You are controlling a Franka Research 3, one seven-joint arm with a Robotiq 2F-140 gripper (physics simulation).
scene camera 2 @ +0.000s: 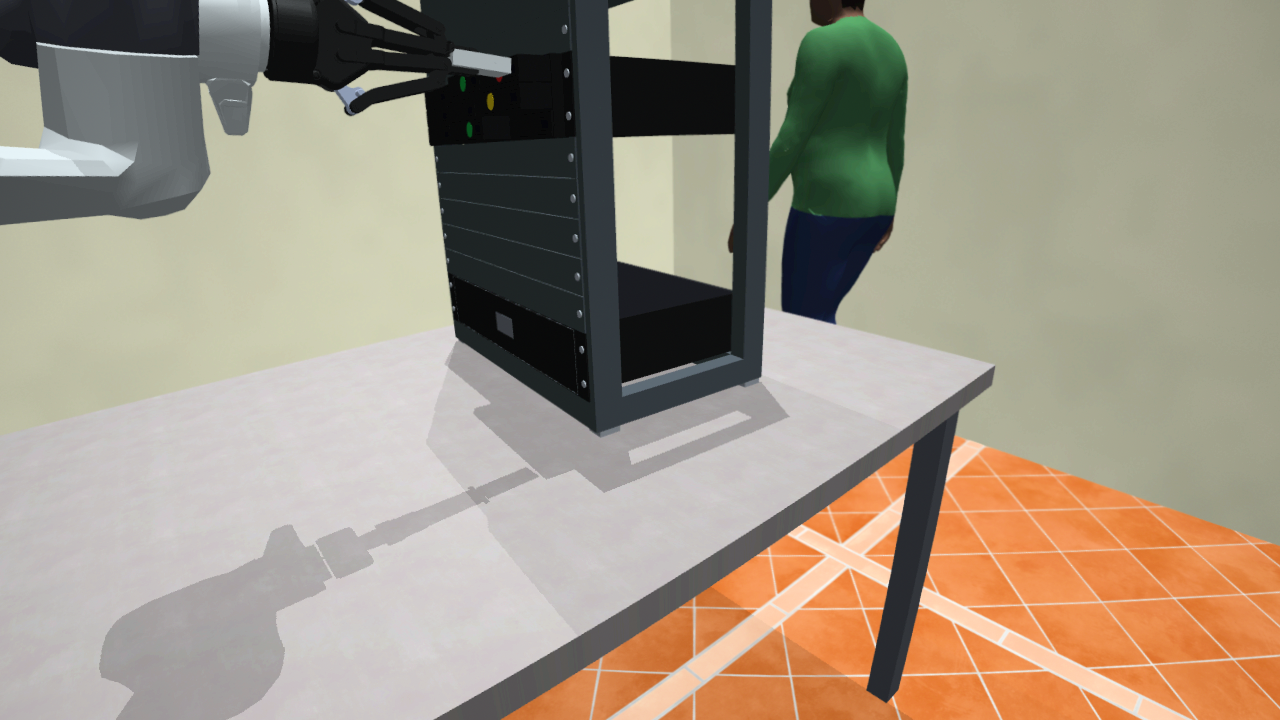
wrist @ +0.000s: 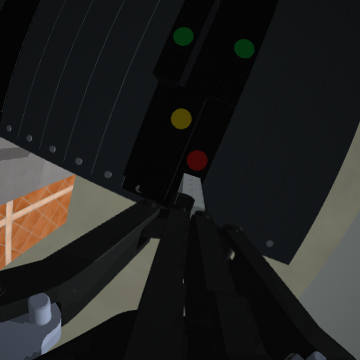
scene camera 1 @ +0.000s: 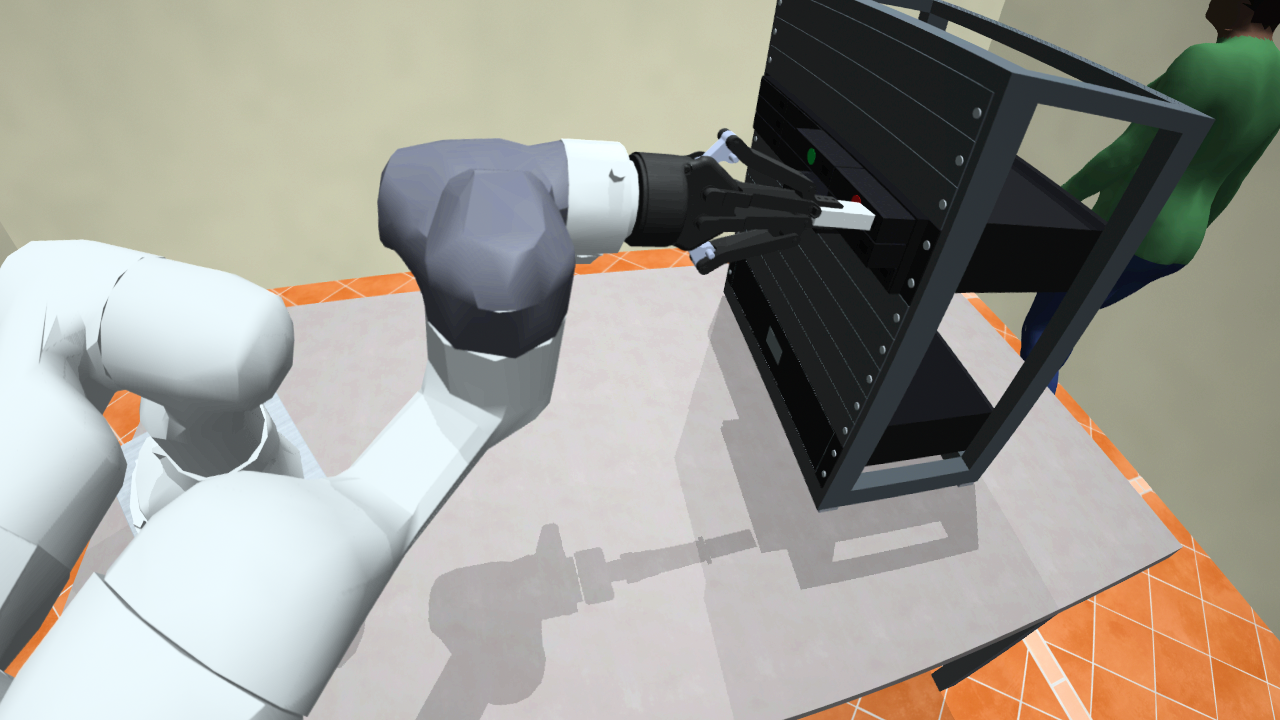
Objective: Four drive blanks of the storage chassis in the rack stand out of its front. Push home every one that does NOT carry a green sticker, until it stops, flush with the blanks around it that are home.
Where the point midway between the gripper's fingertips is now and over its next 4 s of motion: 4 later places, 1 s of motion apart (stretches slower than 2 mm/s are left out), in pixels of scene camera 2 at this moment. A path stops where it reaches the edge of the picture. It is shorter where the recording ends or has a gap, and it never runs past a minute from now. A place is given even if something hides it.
The gripper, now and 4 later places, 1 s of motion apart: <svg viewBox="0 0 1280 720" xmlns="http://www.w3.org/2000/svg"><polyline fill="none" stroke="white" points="504,68 505,75 521,78 519,76 486,69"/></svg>
